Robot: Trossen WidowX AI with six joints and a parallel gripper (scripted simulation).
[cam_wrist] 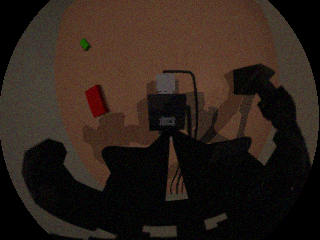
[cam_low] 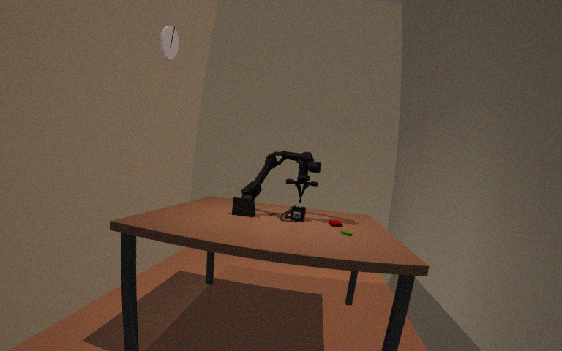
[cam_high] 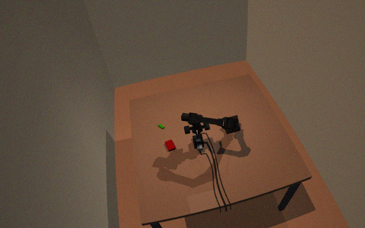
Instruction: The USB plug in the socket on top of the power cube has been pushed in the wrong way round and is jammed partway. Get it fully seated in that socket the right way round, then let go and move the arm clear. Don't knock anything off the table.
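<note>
Right now the USB plug is 2 cm below my gripper tip. From my gripper tip the other things lie so: red block: 22 cm ahead, 5 cm to the right, 13 cm below; USB socket: 1 cm to the left, 7 cm below; green block: 27 cm ahead, 28 cm to the right, 13 cm below.
</note>
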